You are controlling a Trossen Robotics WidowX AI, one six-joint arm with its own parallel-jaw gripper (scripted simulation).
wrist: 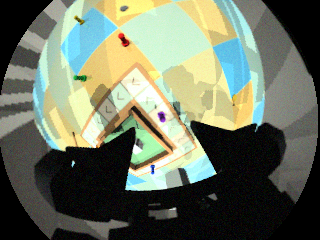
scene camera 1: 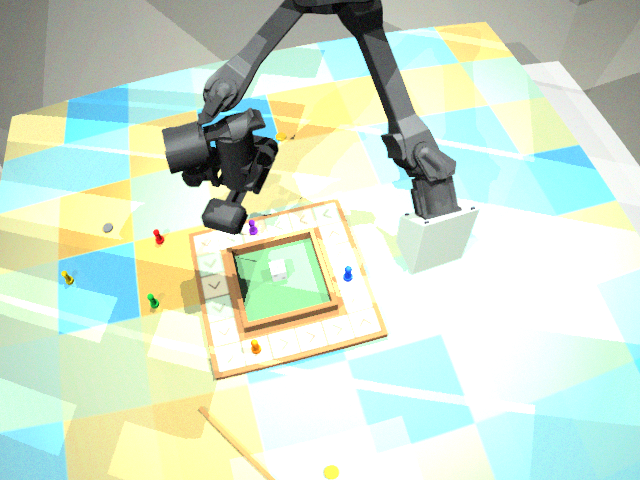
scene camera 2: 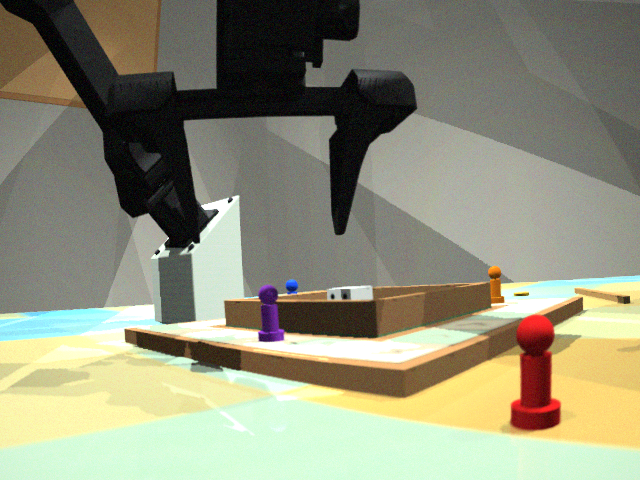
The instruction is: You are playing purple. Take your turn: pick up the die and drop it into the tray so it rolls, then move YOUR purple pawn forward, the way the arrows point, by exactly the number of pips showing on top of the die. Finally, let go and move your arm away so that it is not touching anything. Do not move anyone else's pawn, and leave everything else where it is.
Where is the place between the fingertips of my gripper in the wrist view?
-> At 163, 126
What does my gripper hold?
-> Nothing.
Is my gripper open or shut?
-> Open.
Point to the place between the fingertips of my gripper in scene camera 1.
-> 247, 212
